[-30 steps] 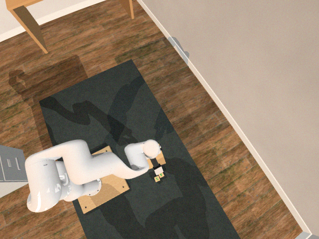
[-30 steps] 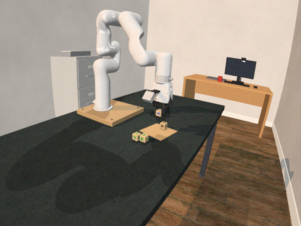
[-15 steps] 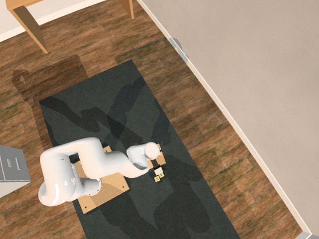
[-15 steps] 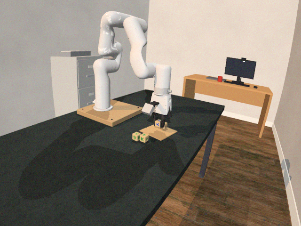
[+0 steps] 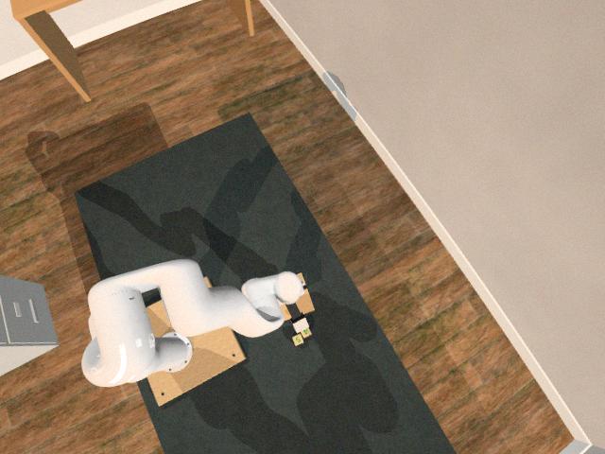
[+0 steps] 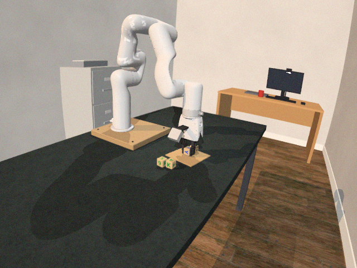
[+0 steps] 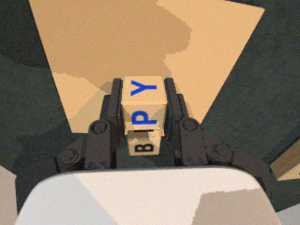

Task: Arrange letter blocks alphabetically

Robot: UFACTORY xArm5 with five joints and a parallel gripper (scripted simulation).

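My hand is 30 mm above the tan mat. Round my hand: green-lettered block: 40 mm behind, 140 mm to the right, 20 mm below.
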